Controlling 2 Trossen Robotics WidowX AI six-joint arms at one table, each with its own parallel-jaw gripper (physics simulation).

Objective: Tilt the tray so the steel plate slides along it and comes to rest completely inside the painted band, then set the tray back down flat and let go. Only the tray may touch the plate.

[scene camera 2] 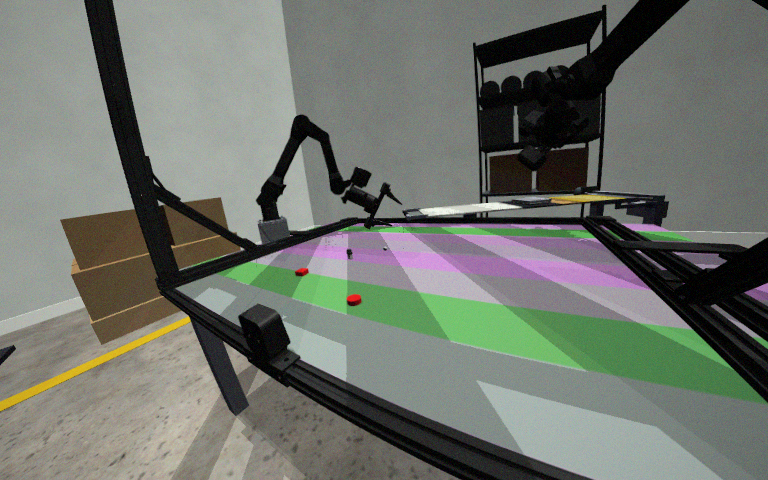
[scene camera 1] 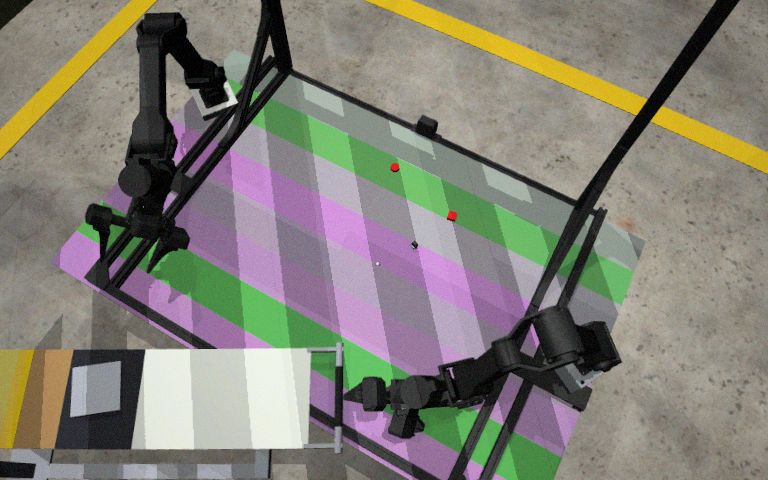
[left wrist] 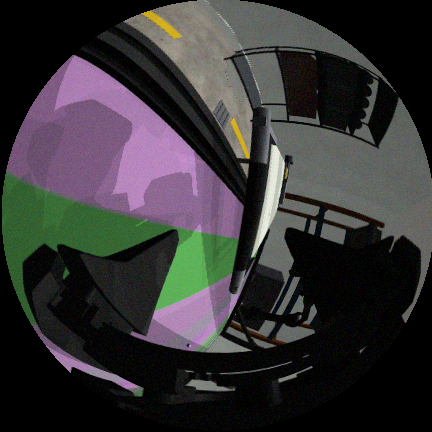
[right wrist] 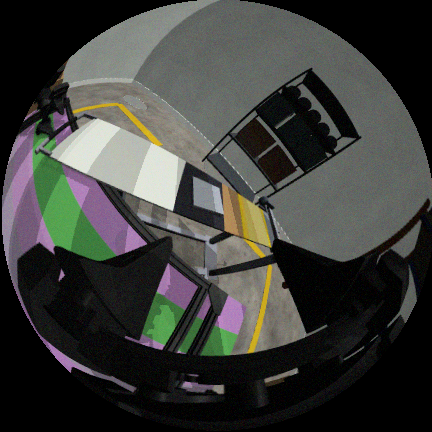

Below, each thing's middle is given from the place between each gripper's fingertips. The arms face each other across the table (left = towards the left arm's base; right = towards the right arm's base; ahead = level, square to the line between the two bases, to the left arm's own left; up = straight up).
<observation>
My left hand is 33 cm short of the steel plate (scene camera 1: 96,389), 42 cm to the left of it and 1 cm below it.
Now: the steel plate 21 cm ahead of my right hand, 7 cm to the left of it and 15 cm below it.
</observation>
